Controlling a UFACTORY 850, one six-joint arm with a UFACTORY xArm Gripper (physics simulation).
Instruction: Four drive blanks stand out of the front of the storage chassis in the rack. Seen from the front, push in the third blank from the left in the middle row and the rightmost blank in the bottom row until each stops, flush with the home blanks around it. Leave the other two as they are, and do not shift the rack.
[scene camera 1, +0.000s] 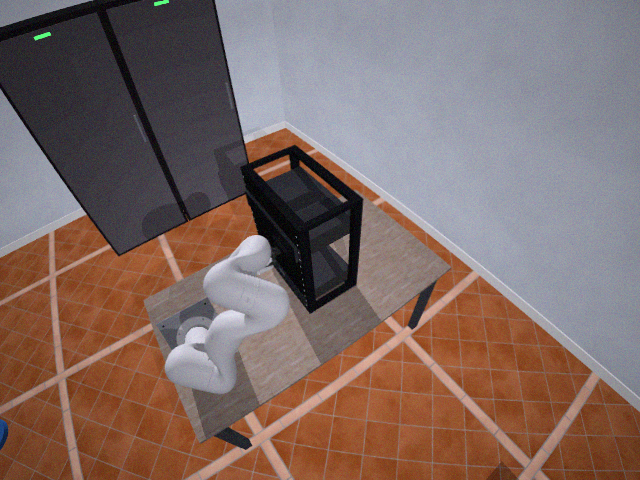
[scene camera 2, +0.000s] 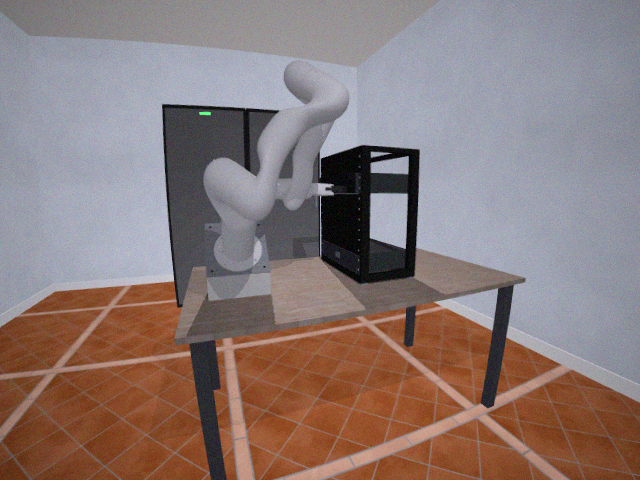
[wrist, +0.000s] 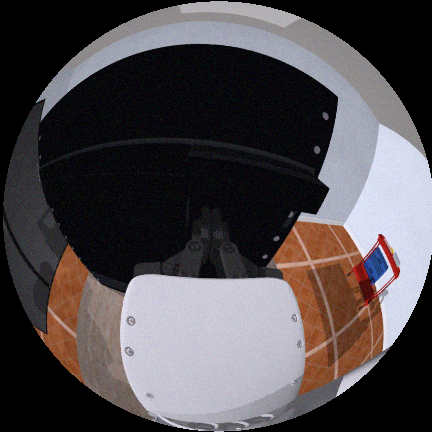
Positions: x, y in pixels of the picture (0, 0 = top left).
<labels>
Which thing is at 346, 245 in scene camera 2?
A black rack.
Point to a black rack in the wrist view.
At 128, 157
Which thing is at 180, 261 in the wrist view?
My gripper.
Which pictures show the black rack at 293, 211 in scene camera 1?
Scene camera 1, scene camera 2 and the wrist view: all of them.
</labels>
